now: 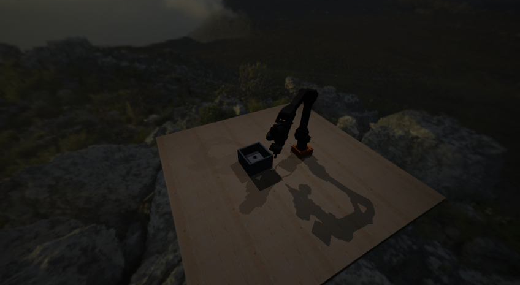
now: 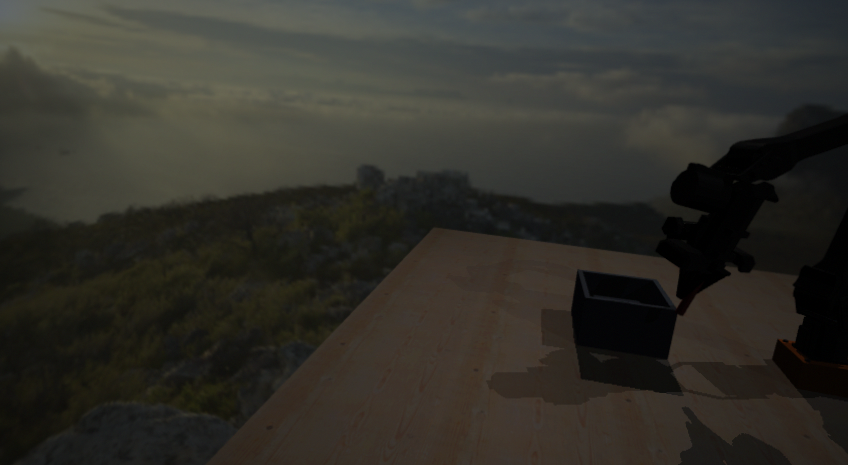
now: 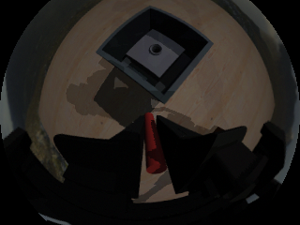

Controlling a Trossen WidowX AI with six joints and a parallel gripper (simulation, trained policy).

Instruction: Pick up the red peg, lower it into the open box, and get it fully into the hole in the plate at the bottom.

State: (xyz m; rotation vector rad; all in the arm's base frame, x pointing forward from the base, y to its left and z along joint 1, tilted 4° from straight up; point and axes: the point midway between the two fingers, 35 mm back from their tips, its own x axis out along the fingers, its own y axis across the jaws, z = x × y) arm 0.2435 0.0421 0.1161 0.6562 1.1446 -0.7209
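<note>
Right now the grey plate is 110 mm to the right of my gripper tip, 90 mm below it and 70 mm ahead of it. From my gripper tip the other things lie so: dark box (110 mm to the right, 100 mm below, 70 mm ahead); then red peg (10 mm to the left, 10 mm behind, 10 mm above).
</note>
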